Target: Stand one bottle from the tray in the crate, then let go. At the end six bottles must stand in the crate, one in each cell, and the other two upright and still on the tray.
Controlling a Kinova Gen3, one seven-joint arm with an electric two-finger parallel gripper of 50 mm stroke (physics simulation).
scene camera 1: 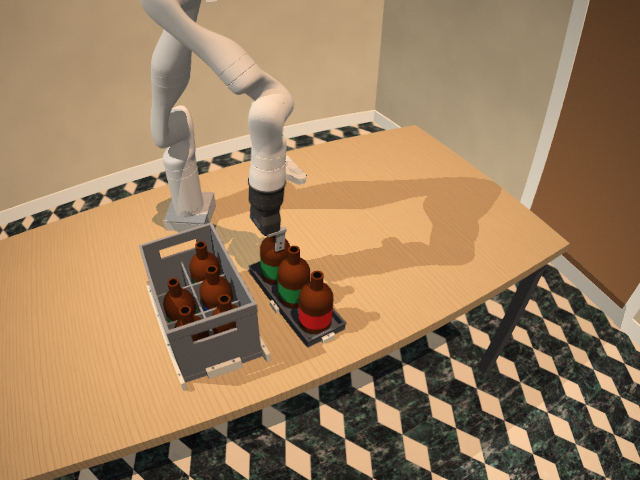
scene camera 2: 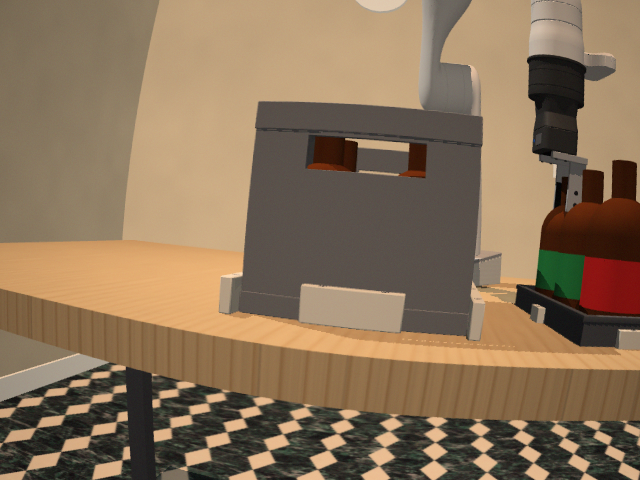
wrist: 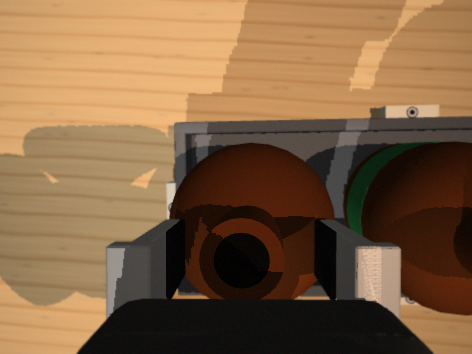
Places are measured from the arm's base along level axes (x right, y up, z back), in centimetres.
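Pixels of known places: gripper, fingertip midpoint: point(scene camera 1: 273, 241) point(scene camera 2: 566, 212) point(wrist: 249, 247); arm's base, origin of the base link: point(scene camera 1: 188, 206).
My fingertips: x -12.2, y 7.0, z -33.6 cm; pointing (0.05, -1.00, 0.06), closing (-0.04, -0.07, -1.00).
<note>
Ahead of a thing's pixels: the offset from my fingertips to its top centre.
The open gripper point(scene camera 1: 275, 243) point(scene camera 2: 565, 198) point(wrist: 250, 260) is low over the tray, its fingers either side of the neck of the end bottle @[dx -0.4, dy +4.2, dz +0.1 cm] point(scene camera 1: 271, 254) point(wrist: 250, 175) nearest the robot base, without gripping it. In the wrist view the neck is a little left of midway. A second green-label bottle @[dx -0.8, dy +4.2, dz -8.7 cm] point(scene camera 1: 293, 276) point(wrist: 425, 200) and a red-label bottle @[dx -1.4, dy +4.2, dz -17.7 cm] point(scene camera 1: 315, 299) point(scene camera 2: 615, 284) also stand upright on the dark tray @[dx -0.8, dy -9.3, dz -8.9 cm] point(scene camera 1: 297, 326) point(scene camera 2: 563, 322) point(wrist: 280, 125). The grey crate @[dx +22.2, dy +5.7, dz -6.6 cm] point(scene camera 1: 222, 351) point(scene camera 2: 361, 222) holds several brown bottles; its far left cell shows no bottle in scene camera 1.
The crate's high walls stand beside the tray, with a narrow gap between. Pale blocks @[dx +22.6, dy -8.8, dz -20.9 cm] point(scene camera 1: 223, 367) point(scene camera 2: 351, 308) edge the crate, and small ones point(scene camera 1: 328, 337) point(wrist: 412, 111) edge the tray. The robot's base point(scene camera 1: 190, 210) stands behind the crate. The neighbouring bottle is close to the right finger.
</note>
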